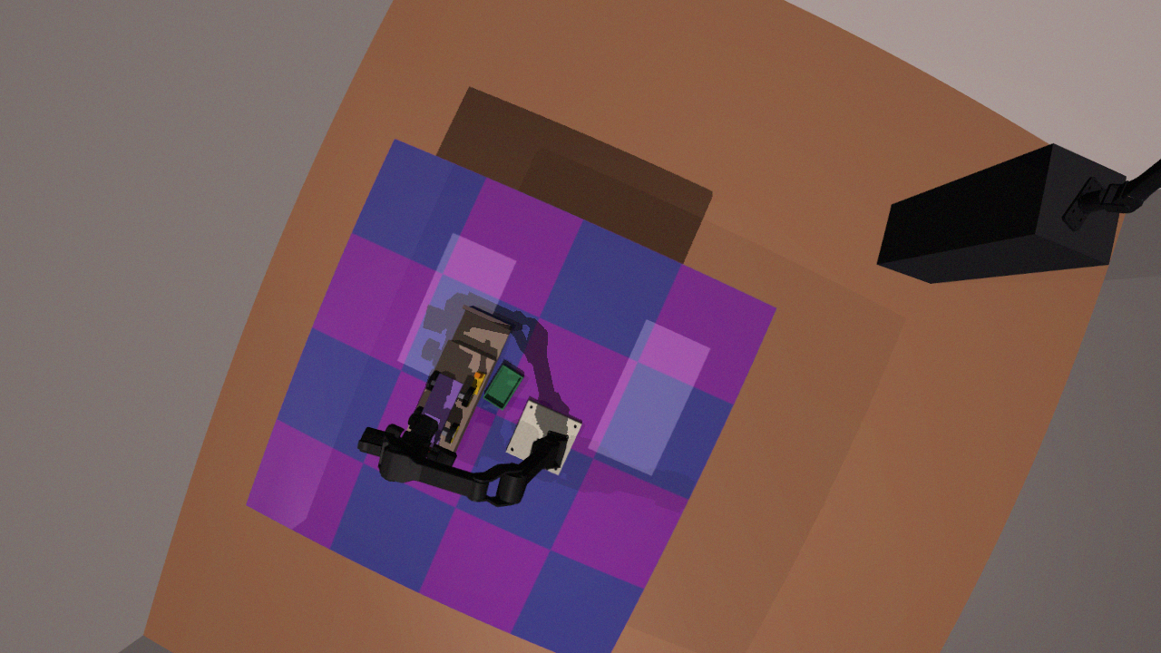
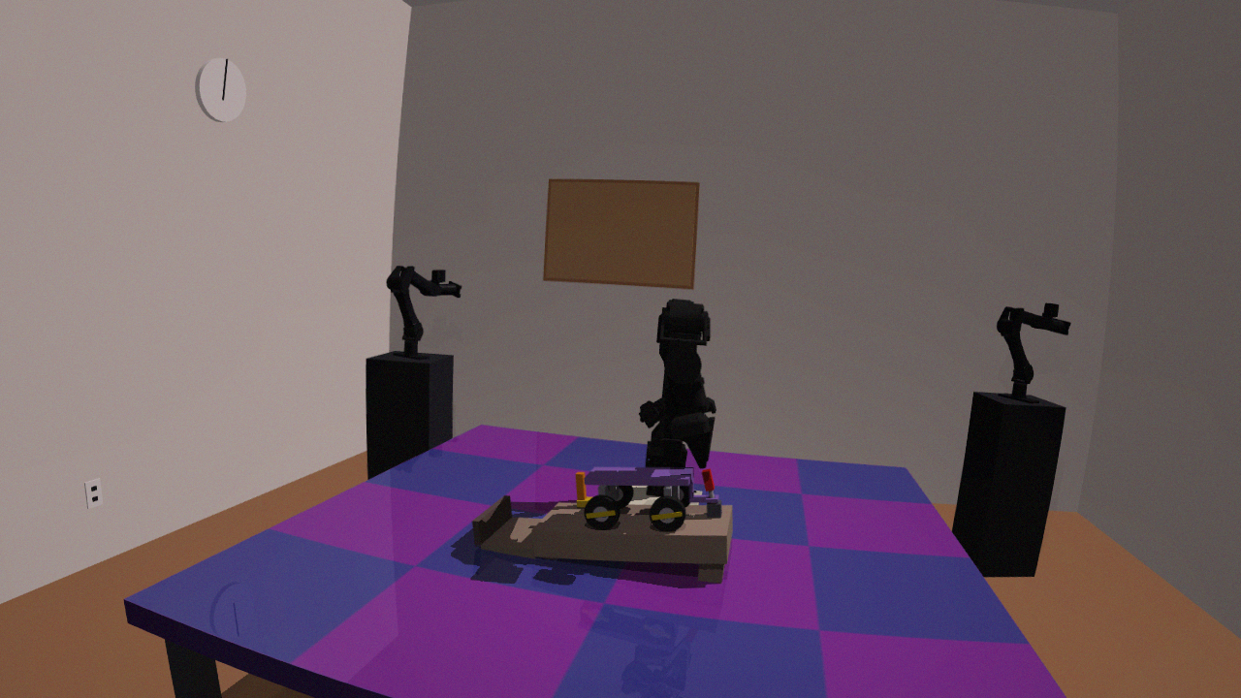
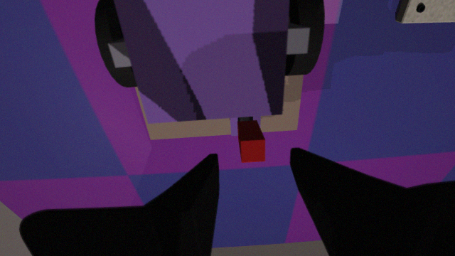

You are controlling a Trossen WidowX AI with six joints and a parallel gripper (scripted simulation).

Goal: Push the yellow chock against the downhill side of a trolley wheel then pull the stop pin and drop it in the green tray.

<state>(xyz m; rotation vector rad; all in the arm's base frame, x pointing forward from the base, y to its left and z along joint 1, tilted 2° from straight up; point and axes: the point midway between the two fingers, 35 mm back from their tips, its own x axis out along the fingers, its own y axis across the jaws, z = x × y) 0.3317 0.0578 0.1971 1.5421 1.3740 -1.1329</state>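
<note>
My gripper tip is now 20 mm to the right of the red-headed stop pin and 50 mm above it. Round my gripper tip: trolley (10 mm ahead, 100 mm to the right, 60 mm below); tan ramp (110 mm to the right, 130 mm below); yellow chock (60 mm behind, 200 mm to the right, 100 mm below).
</note>
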